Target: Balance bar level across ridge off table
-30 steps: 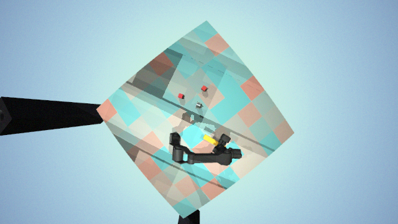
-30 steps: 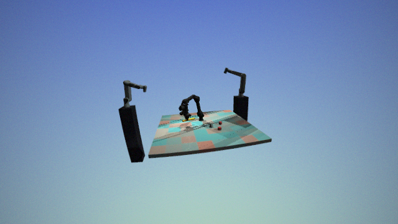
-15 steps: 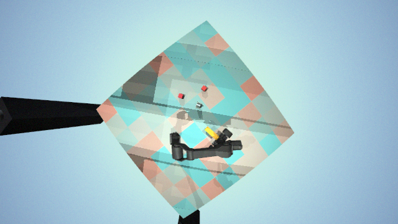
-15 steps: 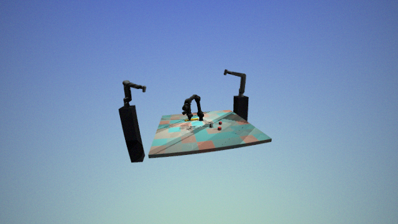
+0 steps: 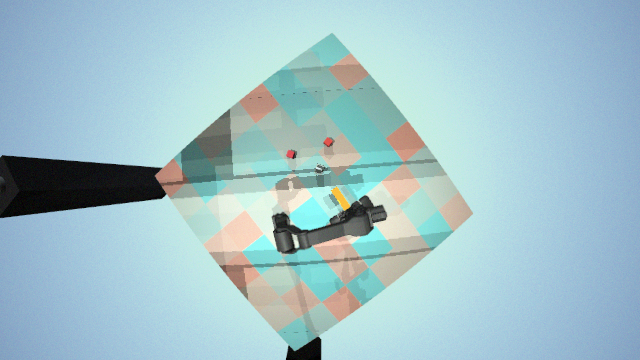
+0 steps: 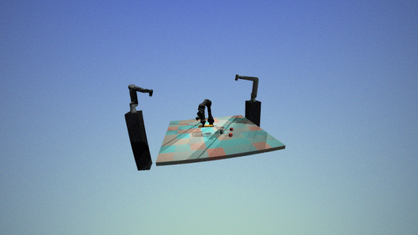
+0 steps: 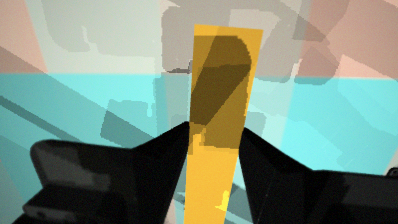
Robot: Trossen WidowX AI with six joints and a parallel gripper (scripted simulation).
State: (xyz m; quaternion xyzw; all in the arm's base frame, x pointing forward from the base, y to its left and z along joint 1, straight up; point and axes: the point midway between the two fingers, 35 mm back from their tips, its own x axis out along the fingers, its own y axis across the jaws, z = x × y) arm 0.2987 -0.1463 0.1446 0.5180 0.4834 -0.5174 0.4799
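The grey ridge lies 23 cm to the left of my gripper tip, 6 cm below it and 1 cm ahead of it. Also, from my gripper tip: yellow bar: 3 cm to the left.
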